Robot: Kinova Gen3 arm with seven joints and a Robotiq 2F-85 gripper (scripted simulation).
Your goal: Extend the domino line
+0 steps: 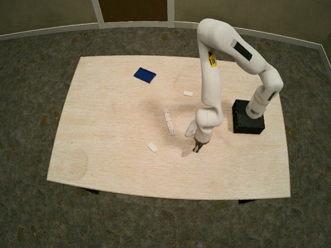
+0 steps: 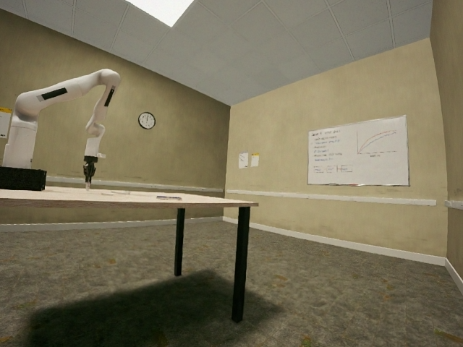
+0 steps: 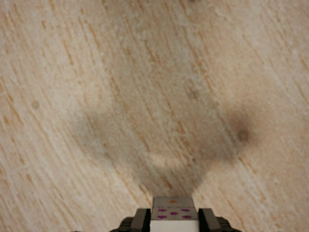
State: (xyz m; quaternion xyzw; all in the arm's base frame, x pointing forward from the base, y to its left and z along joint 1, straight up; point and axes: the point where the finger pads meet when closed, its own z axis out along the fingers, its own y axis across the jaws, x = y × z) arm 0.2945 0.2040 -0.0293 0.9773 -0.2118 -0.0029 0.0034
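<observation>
The white domino is 40 mm below my hand.
</observation>
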